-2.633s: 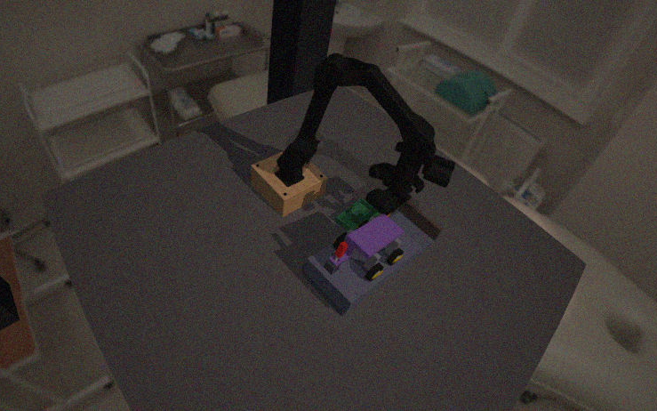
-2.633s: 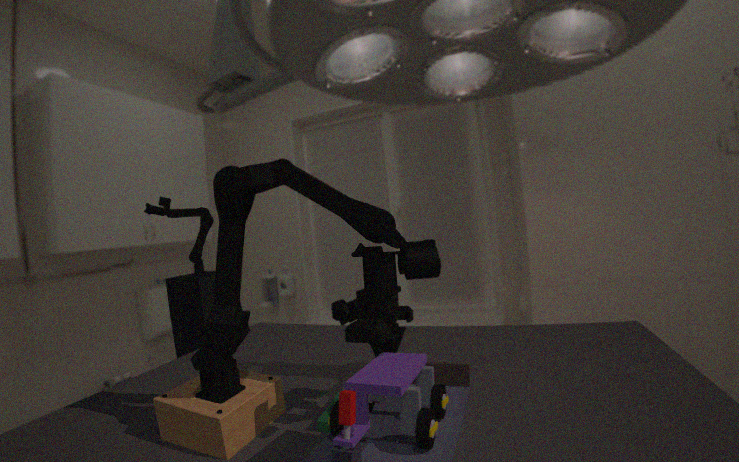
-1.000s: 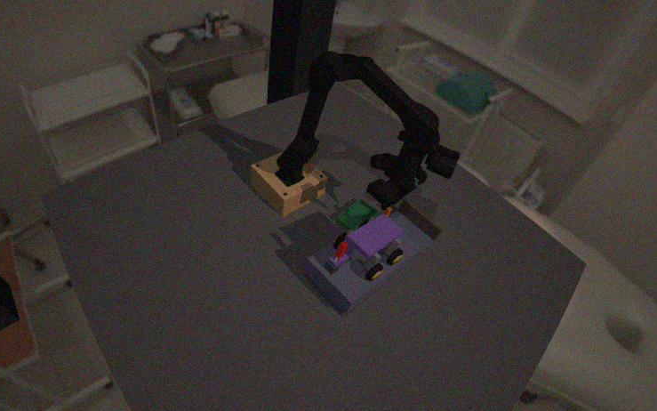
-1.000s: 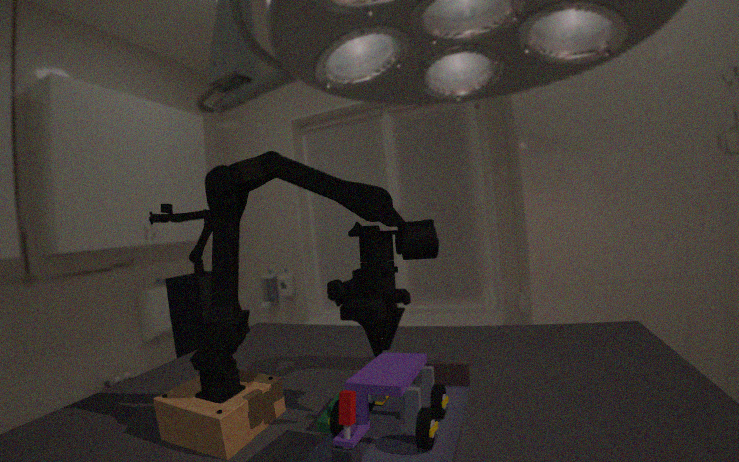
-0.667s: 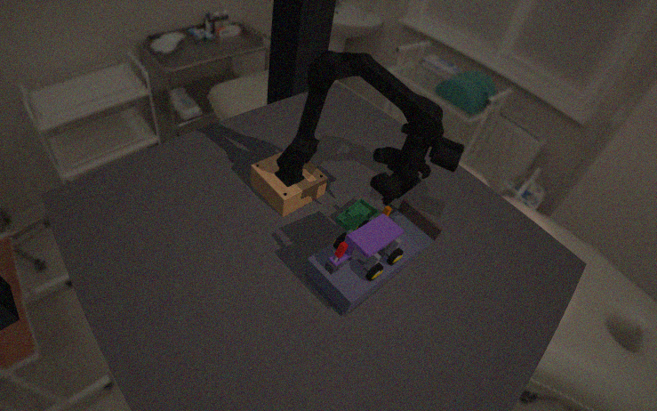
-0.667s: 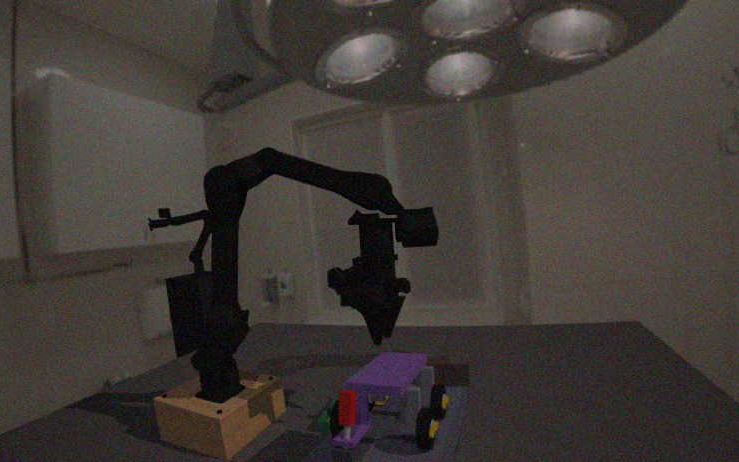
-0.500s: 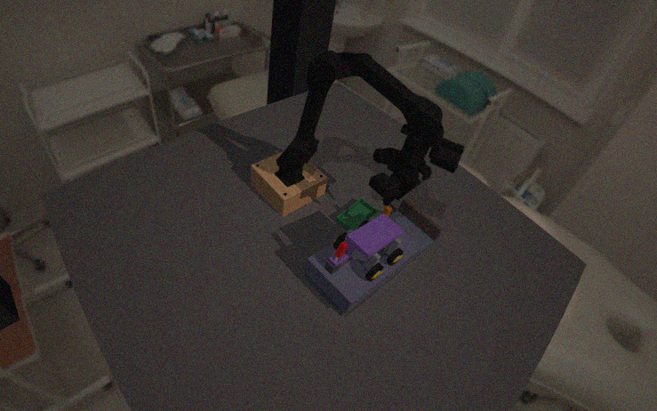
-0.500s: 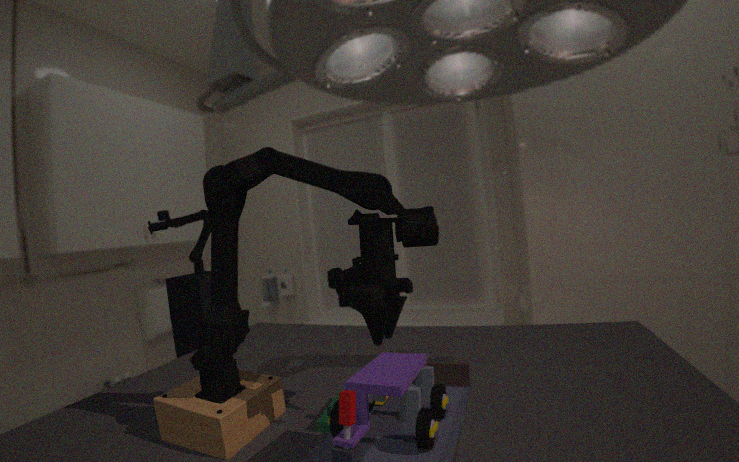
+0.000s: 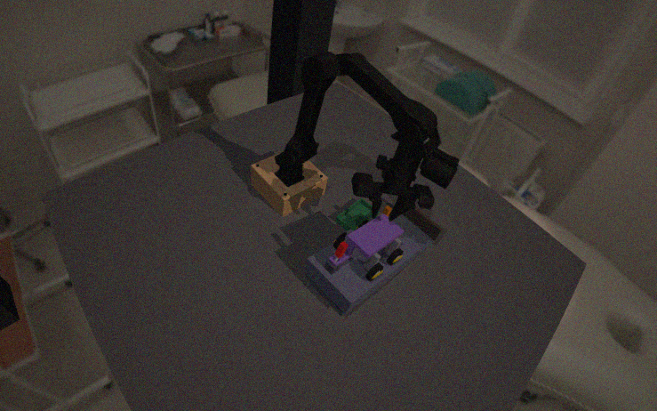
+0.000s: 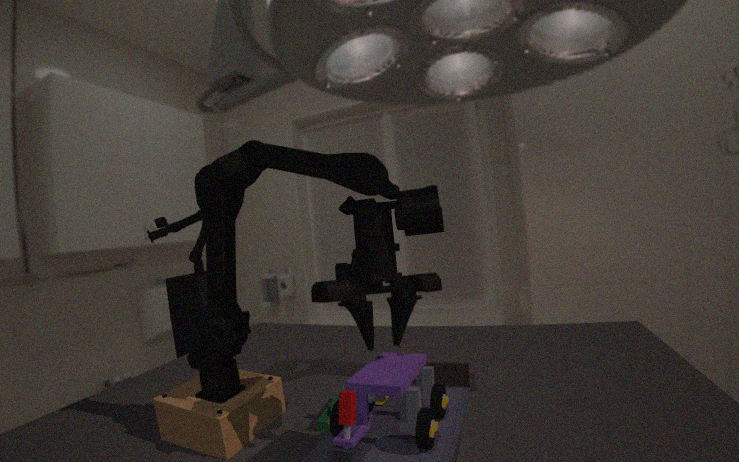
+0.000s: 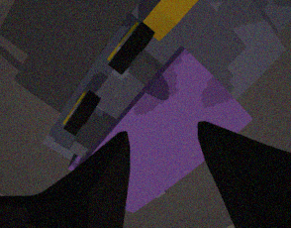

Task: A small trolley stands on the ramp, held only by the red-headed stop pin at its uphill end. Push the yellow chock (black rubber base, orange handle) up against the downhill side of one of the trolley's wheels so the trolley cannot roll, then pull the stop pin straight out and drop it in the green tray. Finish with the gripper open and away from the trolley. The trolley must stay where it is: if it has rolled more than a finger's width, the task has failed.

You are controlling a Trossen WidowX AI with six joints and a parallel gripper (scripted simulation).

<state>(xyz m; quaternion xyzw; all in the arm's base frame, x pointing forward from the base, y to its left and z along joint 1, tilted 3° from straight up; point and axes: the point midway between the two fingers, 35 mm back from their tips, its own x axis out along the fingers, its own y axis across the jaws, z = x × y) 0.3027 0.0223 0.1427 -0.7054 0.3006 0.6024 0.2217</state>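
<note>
Now: gripper tip 13 cm to the left of the red-headed stop pin and 4 cm above it. From my gripper tip the other things lie so: yellow chock (9 cm below, 6 cm to the left, 3 cm behind); purple trolley (6 cm below, 4 cm to the right, 2 cm ahead); ramp (12 cm below, 3 cm to the right, 2 cm ahead).
</note>
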